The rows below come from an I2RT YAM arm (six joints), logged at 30 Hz.
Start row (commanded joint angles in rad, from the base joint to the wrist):
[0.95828 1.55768 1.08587 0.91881 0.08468 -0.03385]
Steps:
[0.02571 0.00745 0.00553 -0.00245 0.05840 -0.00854]
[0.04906 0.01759 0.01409 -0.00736 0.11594 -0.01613]
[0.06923 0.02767 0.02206 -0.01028 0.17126 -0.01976]
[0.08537 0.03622 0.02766 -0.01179 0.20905 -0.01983]
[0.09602 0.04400 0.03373 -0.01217 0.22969 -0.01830]
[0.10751 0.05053 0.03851 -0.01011 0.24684 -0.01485]
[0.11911 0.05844 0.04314 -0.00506 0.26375 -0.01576]
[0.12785 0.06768 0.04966 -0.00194 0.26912 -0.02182]
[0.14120 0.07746 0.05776 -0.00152 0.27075 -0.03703]
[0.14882 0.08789 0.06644 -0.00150 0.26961 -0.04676]
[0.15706 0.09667 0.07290 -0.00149 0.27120 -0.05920]
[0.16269 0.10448 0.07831 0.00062 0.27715 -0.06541]
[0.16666 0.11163 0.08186 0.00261 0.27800 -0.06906]
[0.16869 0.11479 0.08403 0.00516 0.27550 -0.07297]
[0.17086 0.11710 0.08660 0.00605 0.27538 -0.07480]
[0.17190 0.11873 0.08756 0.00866 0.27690 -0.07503]
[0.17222 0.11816 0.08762 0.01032 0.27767 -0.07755]
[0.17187 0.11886 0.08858 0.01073 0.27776 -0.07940]
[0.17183 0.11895 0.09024 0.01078 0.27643 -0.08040]
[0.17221 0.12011 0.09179 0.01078 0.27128 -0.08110]
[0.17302 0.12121 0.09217 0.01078 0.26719 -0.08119]
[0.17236 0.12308 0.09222 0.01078 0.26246 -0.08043]
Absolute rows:
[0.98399 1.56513 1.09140 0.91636 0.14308 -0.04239]
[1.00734 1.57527 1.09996 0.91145 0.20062 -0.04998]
[1.02751 1.58535 1.10793 0.90853 0.25594 -0.05361]
[1.04365 1.59390 1.11353 0.90702 0.29373 -0.05368]
[1.05430 1.60168 1.11960 0.90664 0.31437 -0.05215]
[1.06579 1.60821 1.12438 0.90870 0.33152 -0.04870]
[1.07739 1.61612 1.12901 0.91375 0.34843 -0.04961]
[1.08613 1.62536 1.13553 0.91687 0.35380 -0.05567]
[1.09948 1.63514 1.14363 0.91729 0.35543 -0.07088]
[1.10710 1.64557 1.15231 0.91731 0.35429 -0.08061]
[1.11534 1.65435 1.15877 0.91732 0.35588 -0.09305]
[1.12097 1.66216 1.16418 0.91943 0.36183 -0.09926]
[1.12494 1.66931 1.16773 0.92142 0.36268 -0.10291]
[1.12697 1.67247 1.16990 0.92397 0.36018 -0.10682]
[1.12914 1.67478 1.17247 0.92486 0.36006 -0.10865]
[1.13018 1.67641 1.17343 0.92747 0.36158 -0.10888]
[1.13050 1.67584 1.17349 0.92913 0.36235 -0.11140]
[1.13015 1.67654 1.17445 0.92954 0.36244 -0.11325]
[1.13011 1.67663 1.17611 0.92959 0.36111 -0.11425]
[1.13049 1.67779 1.17766 0.92959 0.35596 -0.11495]
[1.13130 1.67889 1.17804 0.92959 0.35187 -0.11504]
[1.13064 1.68076 1.17809 0.92959 0.34714 -0.11428]

